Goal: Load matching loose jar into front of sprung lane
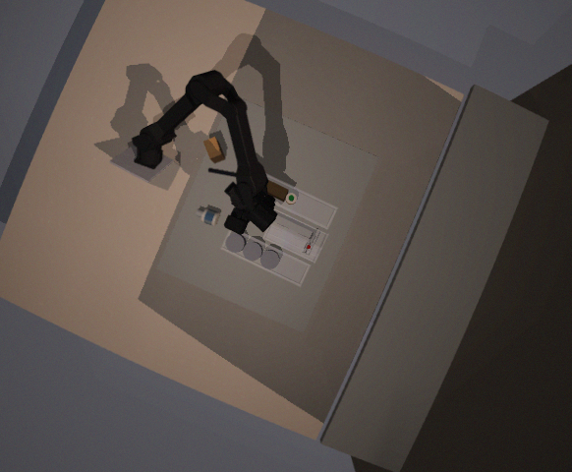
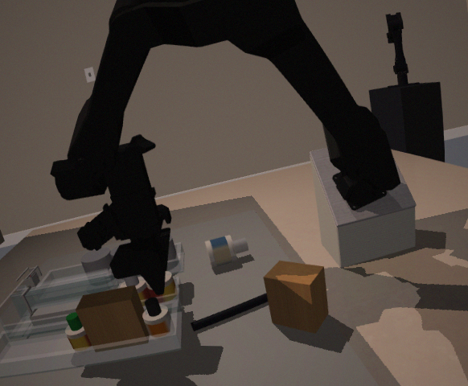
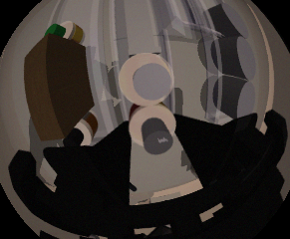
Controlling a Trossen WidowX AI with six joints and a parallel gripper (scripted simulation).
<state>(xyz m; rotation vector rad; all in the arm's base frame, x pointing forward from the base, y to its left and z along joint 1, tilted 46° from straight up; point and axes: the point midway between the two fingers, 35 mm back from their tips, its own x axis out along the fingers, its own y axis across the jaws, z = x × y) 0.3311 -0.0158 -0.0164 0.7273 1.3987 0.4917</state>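
My gripper tip is now 1 cm short of the black-capped jar and 8 cm to the right of it. Also, from my gripper tip: green-capped jar: 12 cm ahead, 7 cm to the left; then black rod: 10 cm behind, 8 cm to the left, 2 cm below; then blue-labelled jar: 12 cm behind, 8 cm to the right, 1 cm below.
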